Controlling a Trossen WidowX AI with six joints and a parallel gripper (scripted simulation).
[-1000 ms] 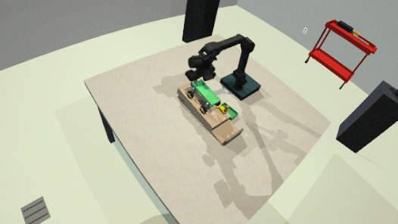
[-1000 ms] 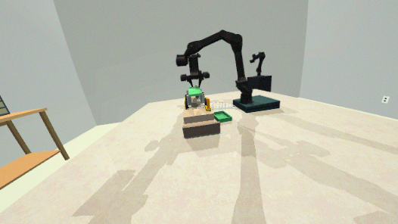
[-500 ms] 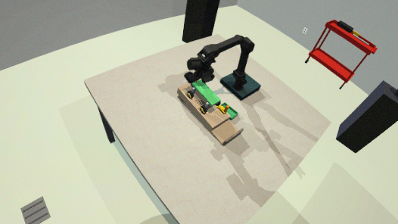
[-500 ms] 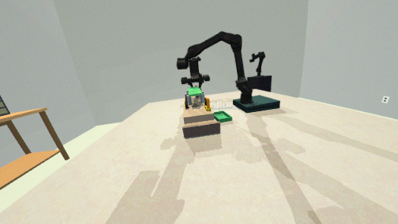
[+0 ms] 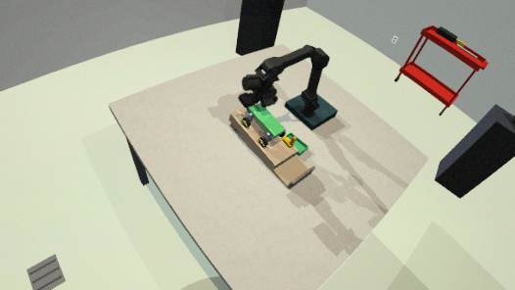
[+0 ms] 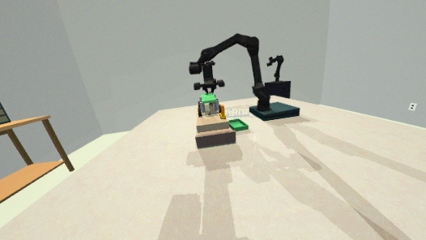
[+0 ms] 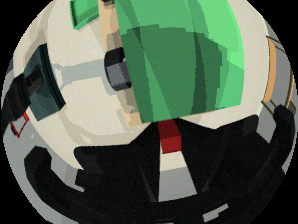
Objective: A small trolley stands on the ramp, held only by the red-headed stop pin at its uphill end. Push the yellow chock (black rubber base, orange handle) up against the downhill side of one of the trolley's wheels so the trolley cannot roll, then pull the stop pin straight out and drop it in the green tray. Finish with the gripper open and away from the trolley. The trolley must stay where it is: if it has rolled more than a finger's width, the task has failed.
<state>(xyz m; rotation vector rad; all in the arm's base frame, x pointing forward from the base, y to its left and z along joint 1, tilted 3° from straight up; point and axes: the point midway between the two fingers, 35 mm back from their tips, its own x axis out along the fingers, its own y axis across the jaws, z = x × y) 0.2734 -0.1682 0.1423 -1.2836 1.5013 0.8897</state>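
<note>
My gripper tip is now 60 mm past the green tray, 250 mm to the right of it and 140 mm above it. The rest, counted from my gripper tip: yellow chock: 10 mm ahead, 230 mm to the left, 50 mm below; red-headed stop pin: right at my gripper tip; green-topped trolley: 40 mm ahead, 110 mm to the left, 20 mm below.
</note>
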